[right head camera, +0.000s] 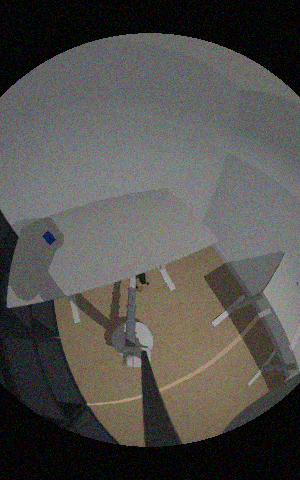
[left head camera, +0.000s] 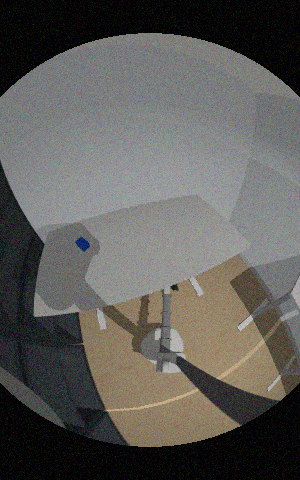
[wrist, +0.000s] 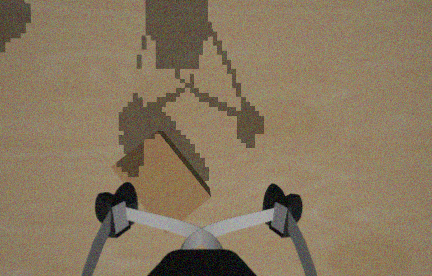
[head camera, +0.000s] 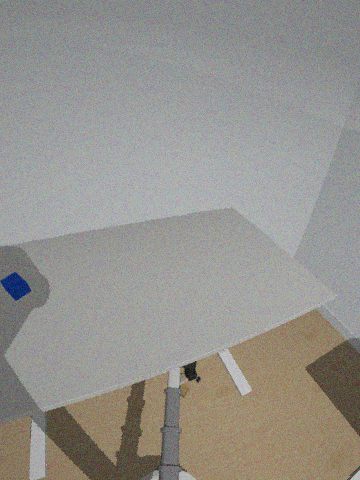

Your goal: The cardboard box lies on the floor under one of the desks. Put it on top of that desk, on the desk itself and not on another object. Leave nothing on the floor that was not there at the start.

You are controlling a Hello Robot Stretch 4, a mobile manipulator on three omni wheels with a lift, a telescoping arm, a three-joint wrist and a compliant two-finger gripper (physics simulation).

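Places are measured from the robot's base along level axes (x back, y left, z down), in metres.
Where they show: gripper, fingertip midpoint: point(right head camera: 141, 285) point(left head camera: 171, 291) point(wrist: 201, 199) point(head camera: 187, 384).
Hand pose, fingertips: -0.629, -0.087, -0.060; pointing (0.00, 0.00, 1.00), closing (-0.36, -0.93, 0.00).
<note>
After its pixels a point has its place, as x, y, z.
The cardboard box point(wrist: 167, 175) @[-0.632, -0.048, -0.022] lies flat on the floor in the wrist view, turned at an angle, with its near part behind the left finger and left finger link. A small brown part of the box point(head camera: 185, 390) @[-0.604, -0.077, -0.022] shows beside the arm, in front of the desk's edge. My gripper point(wrist: 201, 199) @[-0.629, -0.087, -0.060] is open and empty above the floor, its fingers wide apart; the box is beyond and left of its centre, not between the pads. In the head view the gripper is mostly hidden by the arm and desk. The light grey desk top point(head camera: 165, 300) @[-0.587, 0.040, -0.922] point(left head camera: 165, 250) @[-0.570, 0.037, -0.922] point(right head camera: 135, 240) @[-0.599, -0.038, -0.922] spans the middle of the head views.
A blue object point(head camera: 16, 286) @[-0.561, 0.560, -0.967] point(left head camera: 82, 244) @[-0.555, 0.560, -0.967] point(right head camera: 49, 237) @[-0.562, 0.551, -0.966] lies on the desk's left part. White desk feet point(head camera: 235, 372) @[-0.736, -0.415, 0.003] point(left head camera: 101, 319) @[-0.214, 0.706, 0.003] stand on the floor on both sides of the arm. Another desk point(right head camera: 257, 272) stands to the right. A dark partition point(left head camera: 55, 380) @[0.547, 0.835, -0.505] is at left.
</note>
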